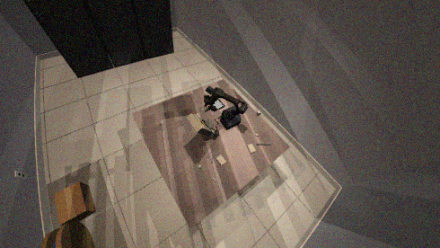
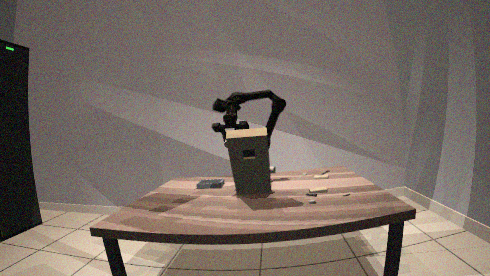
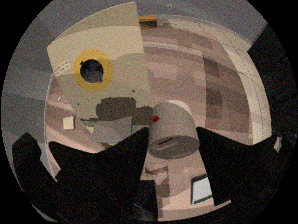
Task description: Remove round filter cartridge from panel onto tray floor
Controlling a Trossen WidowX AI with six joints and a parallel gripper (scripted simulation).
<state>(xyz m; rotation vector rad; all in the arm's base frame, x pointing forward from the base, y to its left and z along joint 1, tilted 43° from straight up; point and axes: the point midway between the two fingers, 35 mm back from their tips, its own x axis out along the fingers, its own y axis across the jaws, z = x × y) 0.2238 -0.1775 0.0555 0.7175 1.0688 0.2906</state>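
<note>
My gripper tip is 29 cm past the grey tray, 19 cm to the left of it and 27 cm above it. Round my gripper tip: round filter cartridge: right at my gripper tip; then service panel box: 7 cm ahead, 11 cm to the left, 11 cm below.
</note>
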